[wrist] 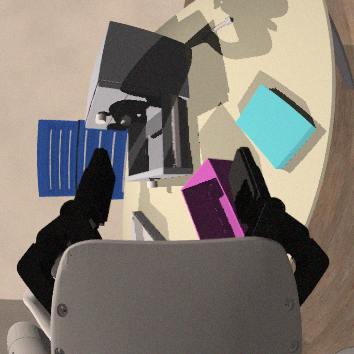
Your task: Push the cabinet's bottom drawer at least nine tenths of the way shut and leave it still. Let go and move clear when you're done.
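Observation:
The cabinet (145,57) has a dark grey top and stands at the upper left of the wrist view, on the pale table (295,200). Its bottom drawer (175,174) is pulled far out toward the bottom of the view, with its inside showing and a small round knob (152,184) on its front. Two more knobs (101,117) (125,120) show on the cabinet front, partly in shadow. My gripper (171,161) is open and empty, its black fingers wide apart, one to each side of the drawer in the view. Its height above the drawer is hard to tell.
A magenta open box (202,175) stands right of the drawer front, partly behind the right finger. A cyan block (275,125) lies farther right. A blue slatted object (55,160) is at the left. A grey bar (145,224) shows below the drawer, a small pale handle (222,24) at the top.

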